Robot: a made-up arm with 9 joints. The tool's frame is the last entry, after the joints.
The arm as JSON. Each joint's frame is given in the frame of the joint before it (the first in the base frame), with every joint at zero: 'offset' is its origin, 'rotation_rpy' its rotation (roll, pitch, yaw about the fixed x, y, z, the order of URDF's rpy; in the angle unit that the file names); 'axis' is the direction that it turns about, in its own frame. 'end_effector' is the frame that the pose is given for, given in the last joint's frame.
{
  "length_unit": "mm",
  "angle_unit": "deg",
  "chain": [
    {
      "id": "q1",
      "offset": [
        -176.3,
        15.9,
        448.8
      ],
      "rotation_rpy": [
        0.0,
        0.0,
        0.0
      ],
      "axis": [
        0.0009,
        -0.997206,
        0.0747
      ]
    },
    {
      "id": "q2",
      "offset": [
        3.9,
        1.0,
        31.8
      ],
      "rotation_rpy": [
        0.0,
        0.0,
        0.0
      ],
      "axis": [
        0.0,
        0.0,
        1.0
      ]
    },
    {
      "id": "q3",
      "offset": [
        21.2,
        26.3,
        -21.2
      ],
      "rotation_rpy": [
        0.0,
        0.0,
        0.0
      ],
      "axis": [
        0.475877,
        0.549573,
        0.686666
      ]
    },
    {
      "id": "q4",
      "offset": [
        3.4,
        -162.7,
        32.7
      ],
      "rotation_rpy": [
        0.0,
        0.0,
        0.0
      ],
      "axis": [
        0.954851,
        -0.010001,
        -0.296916
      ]
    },
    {
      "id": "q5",
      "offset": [
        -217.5,
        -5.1,
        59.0
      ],
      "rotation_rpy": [
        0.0,
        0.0,
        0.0
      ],
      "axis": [
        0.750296,
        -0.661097,
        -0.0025
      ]
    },
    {
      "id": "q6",
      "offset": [
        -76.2,
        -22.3,
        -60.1
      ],
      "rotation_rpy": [
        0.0,
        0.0,
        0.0
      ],
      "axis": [
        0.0,
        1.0,
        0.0
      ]
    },
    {
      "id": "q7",
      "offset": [
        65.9,
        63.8,
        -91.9
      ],
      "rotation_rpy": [
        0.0,
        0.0,
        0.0
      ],
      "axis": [
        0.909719,
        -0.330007,
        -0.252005
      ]
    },
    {
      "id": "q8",
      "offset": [
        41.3,
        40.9,
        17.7
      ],
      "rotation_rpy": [
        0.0,
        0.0,
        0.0
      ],
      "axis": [
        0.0,
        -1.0,
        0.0
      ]
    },
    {
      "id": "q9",
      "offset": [
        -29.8,
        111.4,
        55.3
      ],
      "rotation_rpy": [
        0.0,
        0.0,
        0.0
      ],
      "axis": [
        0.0,
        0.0,
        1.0
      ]
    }
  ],
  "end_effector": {
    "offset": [
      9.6,
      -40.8,
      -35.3
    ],
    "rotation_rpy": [
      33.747,
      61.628,
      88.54
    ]
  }
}
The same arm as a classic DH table. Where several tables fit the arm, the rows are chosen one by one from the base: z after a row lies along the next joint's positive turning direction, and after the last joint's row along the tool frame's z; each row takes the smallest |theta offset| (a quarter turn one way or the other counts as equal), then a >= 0, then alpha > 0; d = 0 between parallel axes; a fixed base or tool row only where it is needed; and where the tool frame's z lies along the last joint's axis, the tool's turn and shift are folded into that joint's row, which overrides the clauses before.
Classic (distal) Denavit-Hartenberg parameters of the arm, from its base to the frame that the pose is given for. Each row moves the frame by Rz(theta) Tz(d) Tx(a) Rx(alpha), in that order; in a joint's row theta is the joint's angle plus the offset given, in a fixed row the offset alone. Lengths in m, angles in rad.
base (fixed): d 0.45  theta_offset 0.0009  a -0.1763  alpha 1.496
q1: d -0.0171  theta_offset 0  a 0.0039  alpha -1.496
q2: d -0.0212  theta_offset -0.7146  a -0.0012  alpha -0.8139
q3: d -0.0218  theta_offset -0.85  a 0.1521  alpha -1.3232
q4: d -0.2178  theta_offset -1.2901  a -0.0102  alpha -0.7615
q5: d -0.095  theta_offset 0.4397  a -0.0604  alpha 2.2931
q6: d 0.0053  theta_offset 0.2669  a -0.071  alpha -1.9071
q7: d 0.1304  theta_offset 0  a 0.0281  alpha -1.2345
q8: d -0.1646  theta_offset -1.3006  a -0.0298  alpha -1.5708
q9: d 0.0311  theta_offset -0.6749  a 0.033  alpha -1.1646
tool (fixed): d -0.0281  theta_offset 1.8623  a 0  alpha 0

